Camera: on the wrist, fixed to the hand. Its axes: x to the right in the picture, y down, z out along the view.
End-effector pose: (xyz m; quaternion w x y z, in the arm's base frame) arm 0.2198 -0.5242 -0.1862 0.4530 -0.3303 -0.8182 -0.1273
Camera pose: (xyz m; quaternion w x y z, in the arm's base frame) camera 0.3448 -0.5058 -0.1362 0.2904 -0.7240 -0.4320 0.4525
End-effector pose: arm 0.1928 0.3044 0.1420 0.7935 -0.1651 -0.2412 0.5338
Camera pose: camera 0.1799 0.3407 0.0117 0.1434 -0.0169 -0.1020 0.9842
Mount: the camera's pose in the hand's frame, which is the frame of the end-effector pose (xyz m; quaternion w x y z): 0.0027 0.0912 -0.1007 0.6666 0.1932 -0.1998 0.6917
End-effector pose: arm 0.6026 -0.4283 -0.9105 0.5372 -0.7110 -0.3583 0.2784
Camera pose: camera 0.7020 -0.4981 -0.9714 0.2313 -0.5624 0.1994 0.7684
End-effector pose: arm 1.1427 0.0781 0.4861 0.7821 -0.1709 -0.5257 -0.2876
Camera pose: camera 1.2738 0.0908 0.4526 0.6483 -0.3839 -0.4440 0.4850
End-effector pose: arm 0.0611 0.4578 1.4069 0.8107 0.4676 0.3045 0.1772
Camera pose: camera -0.0035 0.5704 1.4470 0.3883 0.7143 -0.2482 0.5266
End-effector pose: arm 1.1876 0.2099 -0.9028 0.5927 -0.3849 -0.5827 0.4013
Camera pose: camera 1.2858 0.2483 -0.9885 0.0755 -0.4649 -0.1631 0.8669
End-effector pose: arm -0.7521 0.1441 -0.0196 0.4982 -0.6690 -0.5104 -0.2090
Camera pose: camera -0.6467 0.0584 -0.0169 0.5039 -0.7445 -0.0174 0.4376
